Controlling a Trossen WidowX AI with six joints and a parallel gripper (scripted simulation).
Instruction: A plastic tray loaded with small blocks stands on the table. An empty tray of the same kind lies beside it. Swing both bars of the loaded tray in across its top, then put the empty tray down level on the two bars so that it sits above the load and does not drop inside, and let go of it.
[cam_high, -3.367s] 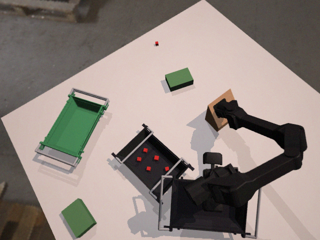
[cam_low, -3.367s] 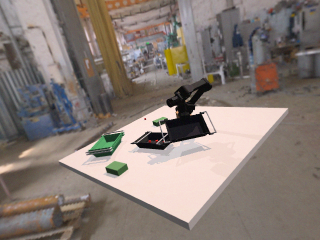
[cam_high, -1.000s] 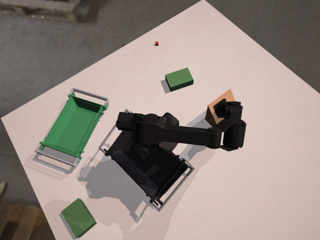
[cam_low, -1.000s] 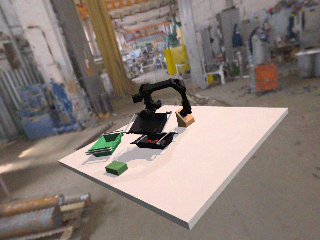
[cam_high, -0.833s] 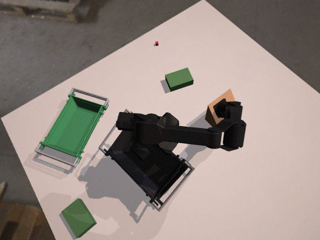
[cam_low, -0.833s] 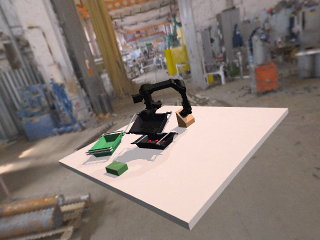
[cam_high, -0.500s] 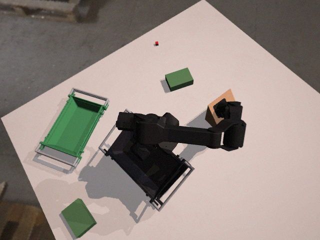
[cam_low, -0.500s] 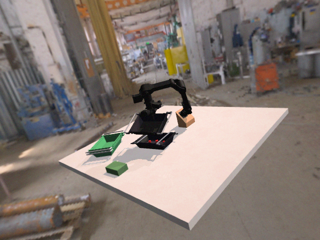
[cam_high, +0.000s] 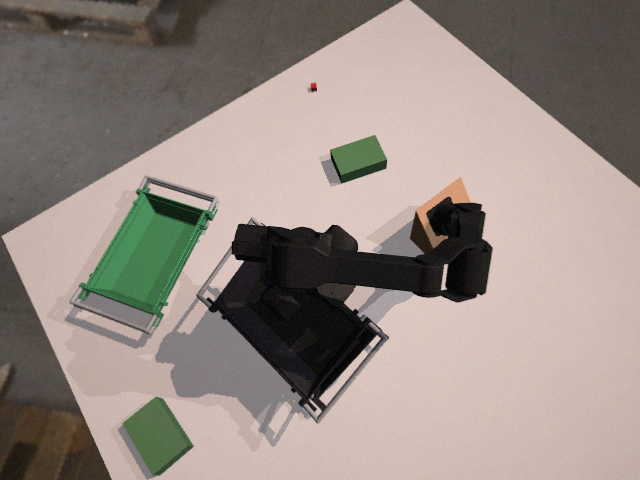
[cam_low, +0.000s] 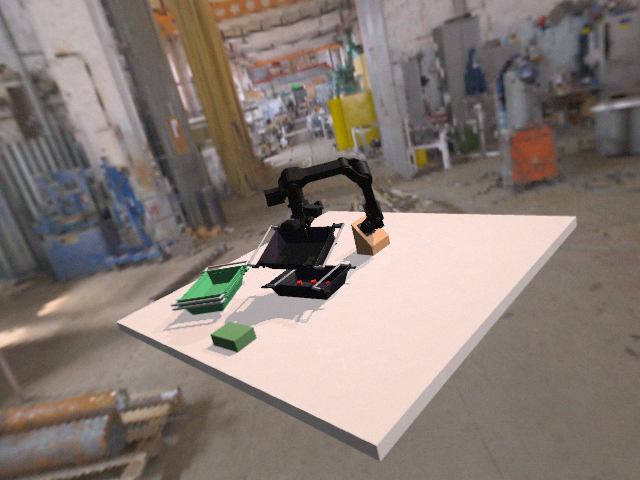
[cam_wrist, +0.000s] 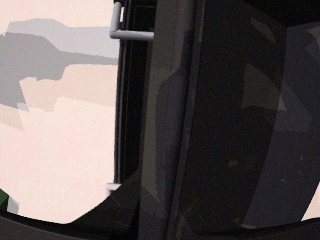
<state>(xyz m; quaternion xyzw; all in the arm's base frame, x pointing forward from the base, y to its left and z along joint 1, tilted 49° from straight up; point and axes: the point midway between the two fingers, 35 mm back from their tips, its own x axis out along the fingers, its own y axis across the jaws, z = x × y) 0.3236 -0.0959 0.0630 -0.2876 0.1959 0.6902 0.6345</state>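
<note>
Right now the black tray is 8 cm ahead of my gripper tip and 1 cm to the left of it.
</note>
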